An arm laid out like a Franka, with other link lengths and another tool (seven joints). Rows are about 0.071 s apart.
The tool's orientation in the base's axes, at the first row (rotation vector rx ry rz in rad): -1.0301 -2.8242 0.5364
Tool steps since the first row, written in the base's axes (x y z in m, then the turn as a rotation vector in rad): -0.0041 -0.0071 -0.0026 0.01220 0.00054 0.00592; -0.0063 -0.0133 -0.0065 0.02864 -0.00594 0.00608; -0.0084 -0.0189 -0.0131 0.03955 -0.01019 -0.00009; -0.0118 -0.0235 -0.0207 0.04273 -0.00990 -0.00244; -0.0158 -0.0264 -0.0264 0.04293 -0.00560 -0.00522; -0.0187 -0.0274 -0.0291 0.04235 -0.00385 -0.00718; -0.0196 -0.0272 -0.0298 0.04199 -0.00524 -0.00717; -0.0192 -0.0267 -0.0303 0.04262 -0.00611 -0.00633; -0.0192 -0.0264 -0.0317 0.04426 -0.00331 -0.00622; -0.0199 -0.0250 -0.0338 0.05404 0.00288 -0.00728; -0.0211 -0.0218 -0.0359 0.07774 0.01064 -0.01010; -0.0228 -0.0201 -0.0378 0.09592 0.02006 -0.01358
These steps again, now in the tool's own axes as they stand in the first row. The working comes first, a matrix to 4 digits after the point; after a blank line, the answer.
The tool's axes in the first row as the columns of a matrix, in the base's axes (used below as rounded here):
-0.7690 0.6073 -0.1995
0.6382 0.7113 -0.2947
-0.0371 -0.3539 -0.9345

-0.0013 -0.0066 0.0053 -0.00926 0.00570 -0.00813; -0.0034 -0.0110 0.0113 -0.02604 0.01102 -0.00964; -0.0051 -0.0139 0.0195 -0.03691 0.01680 -0.00480; -0.0052 -0.0166 0.0286 -0.03909 0.01977 -0.00333; -0.0037 -0.0190 0.0356 -0.03639 0.02394 -0.00204; -0.0020 -0.0205 0.0390 -0.03476 0.02552 -0.00060; -0.0012 -0.0207 0.0398 -0.03537 0.02431 -0.00013; -0.0012 -0.0199 0.0400 -0.03644 0.02378 -0.00079; -0.0009 -0.0192 0.0412 -0.03592 0.02673 -0.00204; 0.0006 -0.0179 0.0429 -0.03945 0.03744 -0.00483; 0.0036 -0.0156 0.0442 -0.05262 0.05835 -0.00921; 0.0061 -0.0148 0.0458 -0.06046 0.07733 -0.01236
